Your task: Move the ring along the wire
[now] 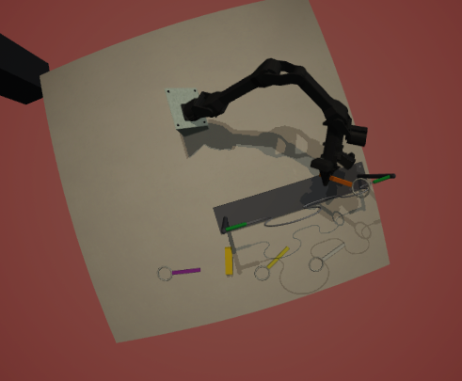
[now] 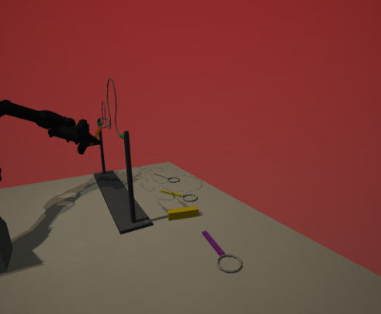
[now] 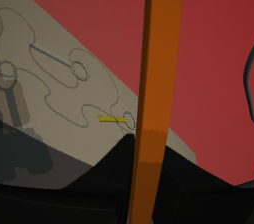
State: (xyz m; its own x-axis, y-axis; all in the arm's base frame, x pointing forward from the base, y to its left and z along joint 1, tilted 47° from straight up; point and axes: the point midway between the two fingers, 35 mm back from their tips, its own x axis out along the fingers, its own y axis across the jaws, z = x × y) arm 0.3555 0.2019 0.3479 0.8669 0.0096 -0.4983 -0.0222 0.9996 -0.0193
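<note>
Right now my gripper tip is 6 cm to the right of the orange-handled ring, 6 cm below it and 1 cm short of it. Round my gripper tip: yellow-handled ring 28 cm ahead, 24 cm to the right, 22 cm below; then grey-handled ring 32 cm ahead, 22 cm below, 1 cm to the right; then yellow block 40 cm to the right, 21 cm below, 21 cm ahead.
</note>
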